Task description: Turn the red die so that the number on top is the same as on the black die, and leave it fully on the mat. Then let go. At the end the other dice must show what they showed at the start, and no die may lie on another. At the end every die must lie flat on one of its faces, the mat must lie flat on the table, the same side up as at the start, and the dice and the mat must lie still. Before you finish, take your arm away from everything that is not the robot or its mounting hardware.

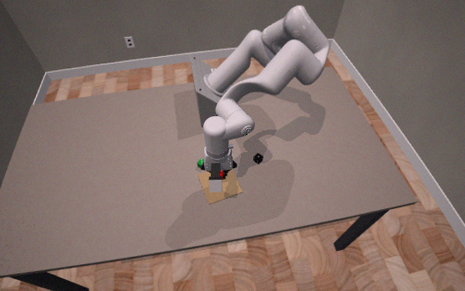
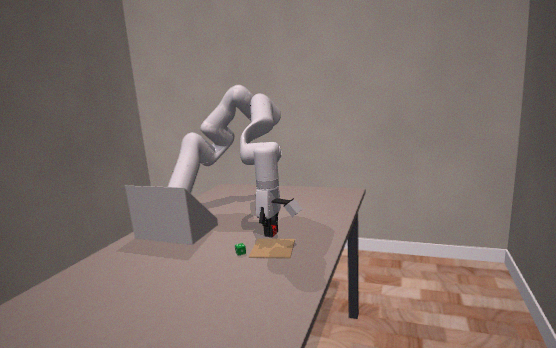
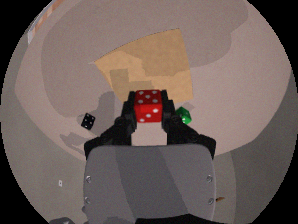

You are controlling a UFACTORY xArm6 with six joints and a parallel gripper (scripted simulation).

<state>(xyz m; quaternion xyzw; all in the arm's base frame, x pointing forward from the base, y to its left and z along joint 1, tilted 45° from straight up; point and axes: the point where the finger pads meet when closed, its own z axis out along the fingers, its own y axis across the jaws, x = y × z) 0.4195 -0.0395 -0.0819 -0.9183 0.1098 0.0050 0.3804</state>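
My gripper is now 7 cm above the tan mat. Round my hand: black die 18 cm to the left, 6 cm below, 6 cm behind; then green die 10 cm behind, 6 cm below, 5 cm to the right; then red die 1 cm below.
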